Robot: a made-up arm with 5 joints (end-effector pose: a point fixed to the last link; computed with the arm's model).
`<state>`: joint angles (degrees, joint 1 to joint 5).
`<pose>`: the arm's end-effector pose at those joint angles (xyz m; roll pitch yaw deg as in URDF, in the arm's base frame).
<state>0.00 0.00 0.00 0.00 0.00</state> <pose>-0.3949 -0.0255 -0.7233 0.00 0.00 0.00</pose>
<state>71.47 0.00 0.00 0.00 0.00</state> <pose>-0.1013 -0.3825 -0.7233 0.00 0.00 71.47</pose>
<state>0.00 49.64 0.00 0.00 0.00</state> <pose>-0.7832 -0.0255 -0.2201 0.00 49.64 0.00</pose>
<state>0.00 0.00 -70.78 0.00 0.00</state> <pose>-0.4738 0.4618 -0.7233 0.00 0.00 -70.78</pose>
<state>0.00 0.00 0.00 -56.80 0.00</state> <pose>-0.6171 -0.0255 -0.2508 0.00 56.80 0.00</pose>
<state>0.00 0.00 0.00 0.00 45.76</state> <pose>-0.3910 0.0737 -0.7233 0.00 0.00 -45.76</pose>
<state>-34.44 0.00 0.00 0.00 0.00</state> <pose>-0.3401 0.2023 -0.7233 0.00 0.00 -34.44</pose>
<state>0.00 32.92 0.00 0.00 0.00</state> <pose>-0.7036 -0.0255 -0.4254 0.00 32.92 0.00</pose>
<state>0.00 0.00 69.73 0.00 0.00</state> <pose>0.0841 -0.1147 -0.7233 0.00 0.00 69.73</pose>
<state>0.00 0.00 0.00 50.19 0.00</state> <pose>0.0616 -0.0255 -0.8147 0.00 -50.19 0.00</pose>
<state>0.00 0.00 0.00 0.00 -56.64</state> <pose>-0.3035 -0.1051 -0.7233 0.00 0.00 56.64</pose>
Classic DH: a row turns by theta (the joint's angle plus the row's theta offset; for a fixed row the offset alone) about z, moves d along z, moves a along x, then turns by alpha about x. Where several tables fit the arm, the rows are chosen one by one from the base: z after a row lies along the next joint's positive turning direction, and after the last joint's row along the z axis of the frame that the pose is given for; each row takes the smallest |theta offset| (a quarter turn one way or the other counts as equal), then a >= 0, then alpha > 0; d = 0 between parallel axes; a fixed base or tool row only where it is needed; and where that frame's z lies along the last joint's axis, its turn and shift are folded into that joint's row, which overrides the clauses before.
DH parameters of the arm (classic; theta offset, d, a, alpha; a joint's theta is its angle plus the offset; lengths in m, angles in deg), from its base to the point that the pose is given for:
joint 1: 0 -0.0519 -0.0451 -90
joint 2: 0 0.2737 -0.0463 90
joint 3: 0 -0.2297 0.0223 90
joint 4: 0 0.2542 -0.2063 90
joint 5: -20.63 0 -0.1277 180
tool (fixed): -20.63 -0.4417 0 0

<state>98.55 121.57 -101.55 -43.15 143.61</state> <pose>-0.6117 -0.4719 0.2856 105.47 -6.13 142.83</pose>
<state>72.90 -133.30 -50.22 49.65 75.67</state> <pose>0.1128 0.5069 0.4134 -174.58 36.63 5.09</pose>
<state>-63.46 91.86 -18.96 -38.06 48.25</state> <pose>0.0440 0.4764 0.5441 -128.80 13.89 -179.00</pose>
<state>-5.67 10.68 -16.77 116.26 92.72</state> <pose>0.3184 -0.0371 -0.3798 106.00 -0.45 -111.41</pose>
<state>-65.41 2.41 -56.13 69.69 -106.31</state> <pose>-0.3064 0.0688 -0.5508 -67.30 17.12 -25.29</pose>
